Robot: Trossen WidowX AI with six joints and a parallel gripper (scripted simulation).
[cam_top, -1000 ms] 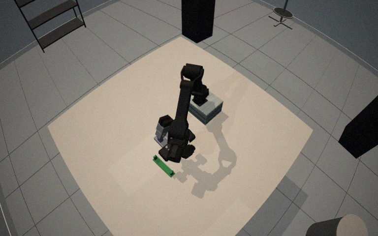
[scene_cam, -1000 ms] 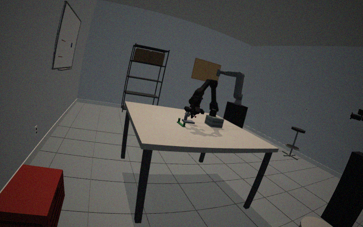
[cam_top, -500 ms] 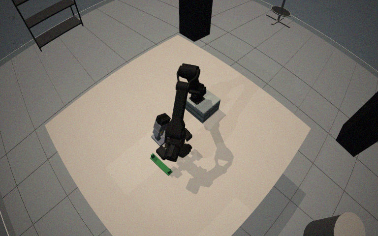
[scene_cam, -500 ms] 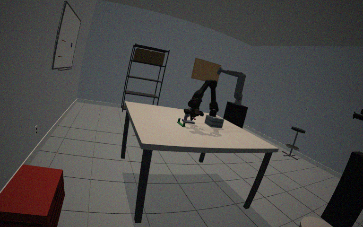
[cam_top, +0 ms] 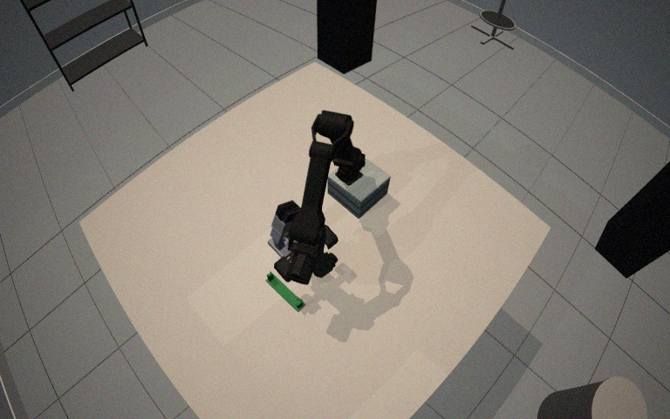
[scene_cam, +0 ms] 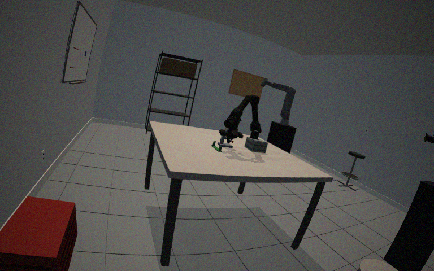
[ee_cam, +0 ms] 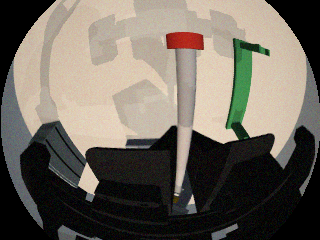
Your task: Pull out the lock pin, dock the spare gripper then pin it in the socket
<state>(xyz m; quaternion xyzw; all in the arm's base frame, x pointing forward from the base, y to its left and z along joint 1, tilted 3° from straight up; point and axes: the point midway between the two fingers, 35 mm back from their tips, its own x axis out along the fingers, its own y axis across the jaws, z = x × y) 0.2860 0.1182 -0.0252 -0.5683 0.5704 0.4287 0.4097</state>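
My gripper tip is now 1 cm past the grey mount and 10 cm to the left of it. From my gripper tip the other things lie so: green bracket (10 cm ahead, 3 cm to the left, 2 cm below); then spare gripper (2 cm behind, 10 cm to the right, 7 cm above).
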